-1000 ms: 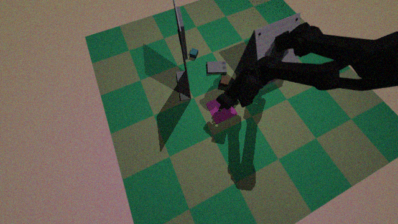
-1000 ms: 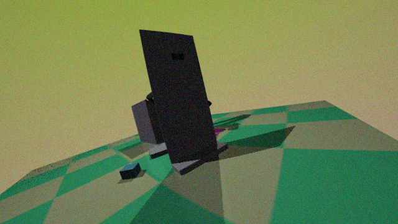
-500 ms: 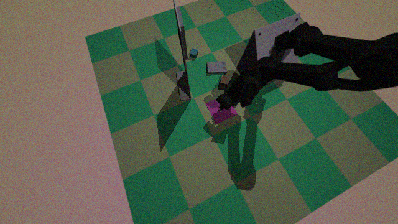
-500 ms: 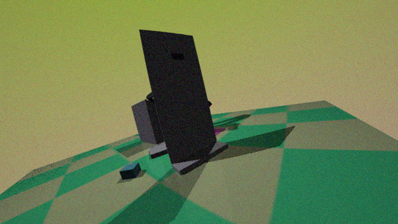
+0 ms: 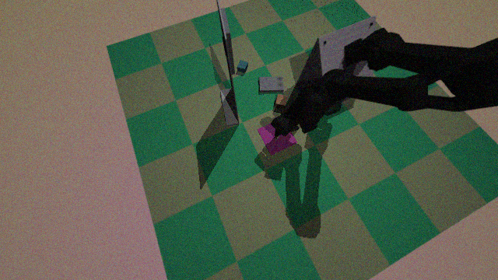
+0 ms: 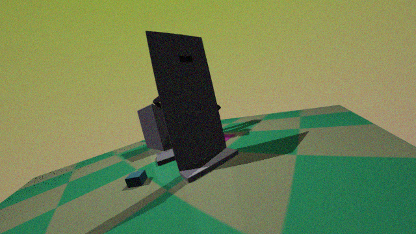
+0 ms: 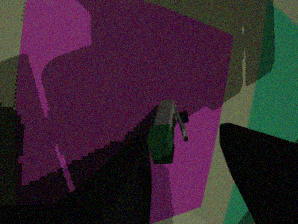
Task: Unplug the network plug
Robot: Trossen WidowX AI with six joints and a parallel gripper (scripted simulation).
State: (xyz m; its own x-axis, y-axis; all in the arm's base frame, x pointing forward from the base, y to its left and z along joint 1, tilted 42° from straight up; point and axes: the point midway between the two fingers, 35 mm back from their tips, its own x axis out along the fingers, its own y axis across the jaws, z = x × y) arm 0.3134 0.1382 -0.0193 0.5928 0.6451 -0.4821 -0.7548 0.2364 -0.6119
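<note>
Right now the network plug is 1 cm below my gripper tip. From my gripper tip the other things lie so: orange cube (12 cm to the right, 9 cm behind, 1 cm below); flat grey plate (22 cm to the right, 11 cm behind, 2 cm below); magenta square (2 cm below).
</note>
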